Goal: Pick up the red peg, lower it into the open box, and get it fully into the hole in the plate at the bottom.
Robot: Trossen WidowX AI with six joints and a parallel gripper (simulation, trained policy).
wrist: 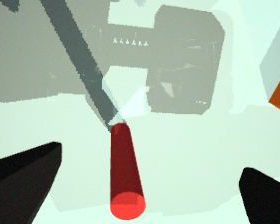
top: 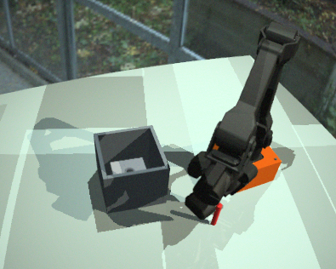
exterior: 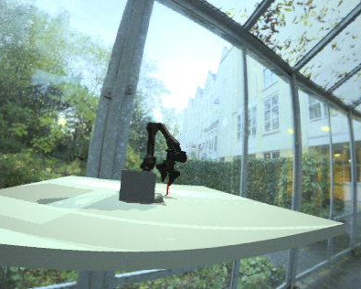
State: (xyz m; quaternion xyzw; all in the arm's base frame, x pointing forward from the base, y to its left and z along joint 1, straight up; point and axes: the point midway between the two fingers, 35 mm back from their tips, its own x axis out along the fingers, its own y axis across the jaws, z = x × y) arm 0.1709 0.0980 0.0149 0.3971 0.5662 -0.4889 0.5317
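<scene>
The red peg is 1 cm ahead of my gripper tip, 1 cm to the left of it and 2 cm below it.
</scene>
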